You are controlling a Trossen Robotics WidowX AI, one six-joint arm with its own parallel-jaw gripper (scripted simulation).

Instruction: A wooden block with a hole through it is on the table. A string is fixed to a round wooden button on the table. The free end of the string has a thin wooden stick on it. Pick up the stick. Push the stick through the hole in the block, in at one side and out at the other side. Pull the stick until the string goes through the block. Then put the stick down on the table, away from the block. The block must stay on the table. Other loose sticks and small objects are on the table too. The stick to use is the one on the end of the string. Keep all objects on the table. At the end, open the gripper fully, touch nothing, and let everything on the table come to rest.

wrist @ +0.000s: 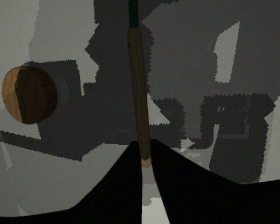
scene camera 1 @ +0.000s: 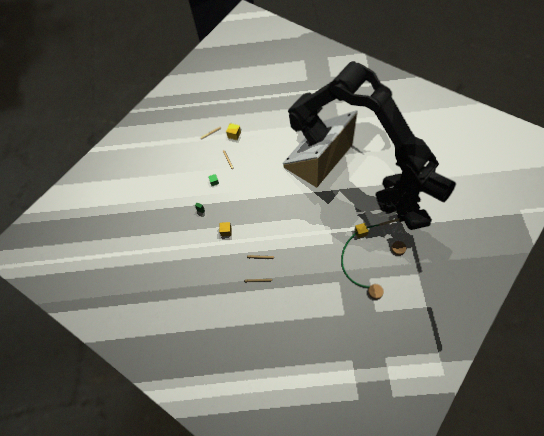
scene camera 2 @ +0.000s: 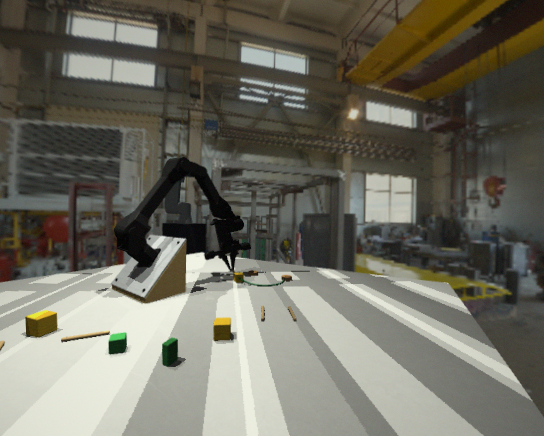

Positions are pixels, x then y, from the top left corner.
Scene:
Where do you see a thin wooden stick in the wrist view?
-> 134, 36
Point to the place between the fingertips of the gripper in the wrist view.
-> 144, 146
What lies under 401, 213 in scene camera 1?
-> The gripper.

